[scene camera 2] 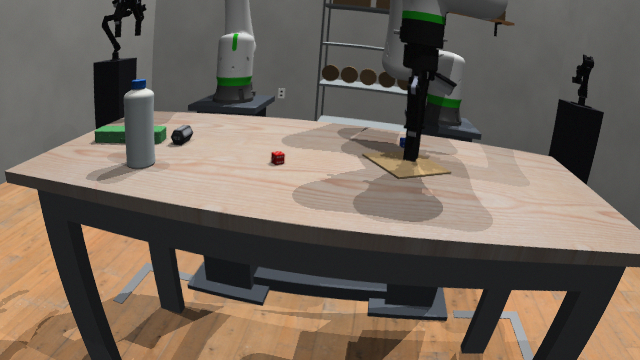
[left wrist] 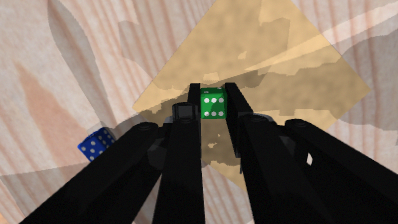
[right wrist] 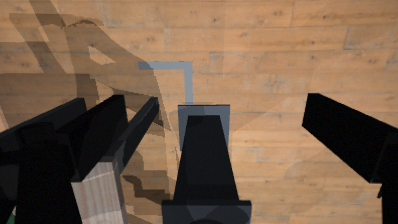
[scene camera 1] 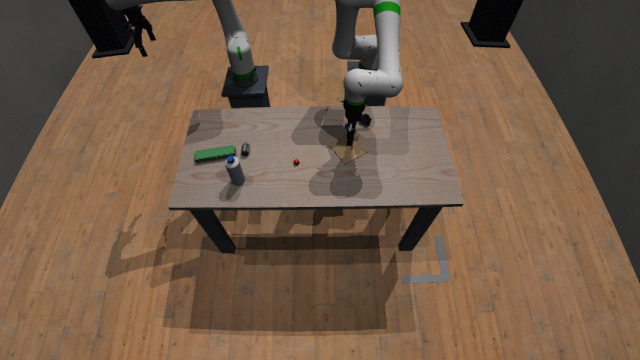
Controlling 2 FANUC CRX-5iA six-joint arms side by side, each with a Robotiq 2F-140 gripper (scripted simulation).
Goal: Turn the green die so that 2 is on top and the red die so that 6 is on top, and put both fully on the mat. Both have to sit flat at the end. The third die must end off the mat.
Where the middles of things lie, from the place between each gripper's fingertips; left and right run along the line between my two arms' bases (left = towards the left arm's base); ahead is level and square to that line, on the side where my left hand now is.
Right now my left hand is 40 mm above the tan mat [scene camera 2: 392,162], 30 mm short of it and 10 mm to the left of it. From my left hand the other things lie so: bottle [scene camera 2: 139,102] (540 mm to the right, 180 mm ahead, 40 mm above).
Now: the bottle 72 cm ahead of my right hand, 52 cm to the left of it and 19 cm below it. Round my right hand: tan mat (57 cm ahead, 105 cm to the left, 27 cm below).
